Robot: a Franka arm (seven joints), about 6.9 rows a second.
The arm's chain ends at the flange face. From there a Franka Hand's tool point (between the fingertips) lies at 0.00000 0.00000 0.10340 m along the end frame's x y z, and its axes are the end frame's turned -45 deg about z.
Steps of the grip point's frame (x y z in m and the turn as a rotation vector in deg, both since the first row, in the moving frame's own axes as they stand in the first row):
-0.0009, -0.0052, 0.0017, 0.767, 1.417, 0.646
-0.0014, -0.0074, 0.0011, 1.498, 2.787, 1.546
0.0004, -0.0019, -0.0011, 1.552, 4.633, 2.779
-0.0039, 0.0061, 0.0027, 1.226, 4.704, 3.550
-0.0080, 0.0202, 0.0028, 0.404, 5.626, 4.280
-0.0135, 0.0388, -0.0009, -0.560, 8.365, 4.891
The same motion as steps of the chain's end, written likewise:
-0.0052, -0.0003, 0.0017, 1.544, 0.460, 0.646
-0.0079, 0.0012, 0.0013, 3.030, 0.911, 1.546
-0.0052, 0.0062, -0.0007, 4.373, 2.179, 2.779
-0.0031, 0.0145, 0.0031, 4.193, 2.459, 3.550
0.0017, 0.0274, 0.0033, 4.264, 3.693, 4.280
0.0061, 0.0464, 0.0002, 5.519, 6.311, 4.891

